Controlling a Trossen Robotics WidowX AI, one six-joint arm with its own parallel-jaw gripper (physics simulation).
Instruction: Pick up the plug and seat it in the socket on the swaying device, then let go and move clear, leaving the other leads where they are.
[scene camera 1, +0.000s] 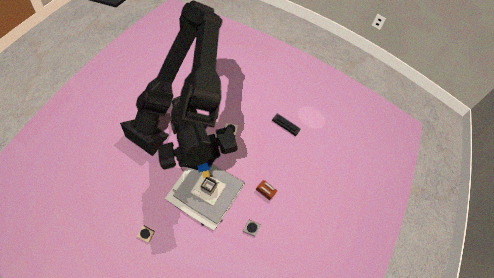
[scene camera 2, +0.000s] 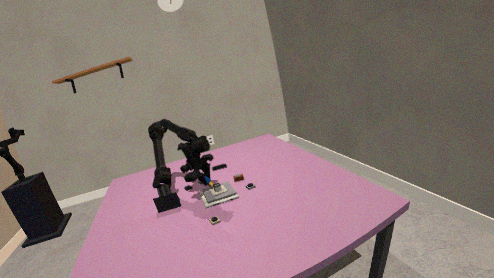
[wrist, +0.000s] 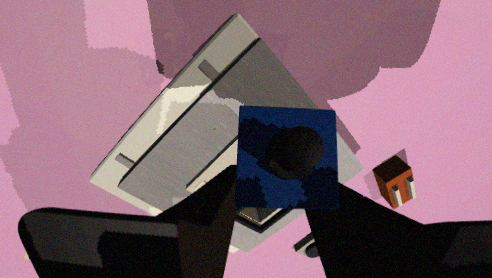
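Note:
Grey device (wrist: 189, 134), visible. Blue plug (wrist: 287, 158), gripped by my gripper (scene camera 1: 203, 167). Gripper (wrist: 270, 175) visible too.

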